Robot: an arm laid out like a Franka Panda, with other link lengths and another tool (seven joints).
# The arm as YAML. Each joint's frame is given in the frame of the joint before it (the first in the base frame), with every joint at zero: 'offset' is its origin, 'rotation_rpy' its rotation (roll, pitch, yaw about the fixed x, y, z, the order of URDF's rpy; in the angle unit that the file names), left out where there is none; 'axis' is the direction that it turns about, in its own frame. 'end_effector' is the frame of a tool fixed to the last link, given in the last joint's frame.
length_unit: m
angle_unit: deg
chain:
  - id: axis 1
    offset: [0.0, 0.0, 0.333]
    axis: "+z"
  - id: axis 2
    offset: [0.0, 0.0, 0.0]
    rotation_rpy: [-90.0, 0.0, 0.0]
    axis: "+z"
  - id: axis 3
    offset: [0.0, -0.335, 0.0]
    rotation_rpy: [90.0, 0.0, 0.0]
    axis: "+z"
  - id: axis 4
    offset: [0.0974, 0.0, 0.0]
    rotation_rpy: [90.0, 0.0, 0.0]
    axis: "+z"
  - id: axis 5
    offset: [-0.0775, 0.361, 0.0]
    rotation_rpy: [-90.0, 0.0, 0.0]
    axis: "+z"
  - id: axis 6
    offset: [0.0, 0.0, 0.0]
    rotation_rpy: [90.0, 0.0, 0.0]
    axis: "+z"
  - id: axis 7
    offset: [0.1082, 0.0, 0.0]
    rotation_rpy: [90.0, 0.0, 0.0]
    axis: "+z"
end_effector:
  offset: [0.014, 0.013, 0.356]
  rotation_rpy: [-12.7, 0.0, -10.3]
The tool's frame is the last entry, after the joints.
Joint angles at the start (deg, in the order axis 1, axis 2, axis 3, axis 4, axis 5, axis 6, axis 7):
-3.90 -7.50 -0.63 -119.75 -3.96 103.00 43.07
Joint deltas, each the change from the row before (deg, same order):
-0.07 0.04 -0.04 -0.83 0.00 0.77 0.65
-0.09 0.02 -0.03 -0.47 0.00 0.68 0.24
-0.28 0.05 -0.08 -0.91 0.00 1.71 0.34
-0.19 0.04 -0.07 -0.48 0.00 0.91 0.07
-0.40 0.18 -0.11 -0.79 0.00 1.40 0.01
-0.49 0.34 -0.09 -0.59 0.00 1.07 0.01
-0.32 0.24 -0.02 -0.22 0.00 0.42 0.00
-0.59 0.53 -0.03 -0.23 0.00 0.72 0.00
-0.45 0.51 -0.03 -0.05 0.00 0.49 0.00
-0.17 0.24 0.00 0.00 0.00 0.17 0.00
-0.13 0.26 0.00 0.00 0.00 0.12 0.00
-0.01 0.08 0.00 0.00 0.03 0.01 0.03
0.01 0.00 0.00 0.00 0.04 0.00 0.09
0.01 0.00 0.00 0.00 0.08 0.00 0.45
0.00 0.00 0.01 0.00 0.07 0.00 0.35
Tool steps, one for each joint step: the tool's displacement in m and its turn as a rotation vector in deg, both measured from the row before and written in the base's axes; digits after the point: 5 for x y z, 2 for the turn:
-0.00175 -0.00058 -0.00562 -0.07 0.07 -0.70
0.00051 -0.00086 -0.00295 -0.03 -0.20 -0.31
0.00327 -0.00280 -0.00541 -0.06 -0.77 -0.59
0.00164 -0.00205 -0.00294 -0.01 -0.39 -0.27
0.00167 -0.00401 -0.00584 0.01 -0.43 -0.43
0.00058 -0.00460 -0.00601 0.02 -0.14 -0.52
-0.00012 -0.00272 -0.00316 0.02 0.04 -0.31
0.00057 -0.00510 -0.00532 0.02 0.04 -0.58
0.00074 -0.00403 -0.00411 0.02 0.07 -0.45
0.00023 -0.00144 -0.00183 0.01 0.07 -0.16
-0.00007 -0.00107 -0.00205 0.02 0.14 -0.12
-0.00014 0.00009 -0.00068 0.03 0.06 -0.05
0.00000 0.00029 -0.00002 0.02 -0.01 -0.10
-0.00010 0.00050 -0.00003 0.00 -0.03 -0.47
-0.00007 0.00044 -0.00002 0.01 -0.02 -0.37

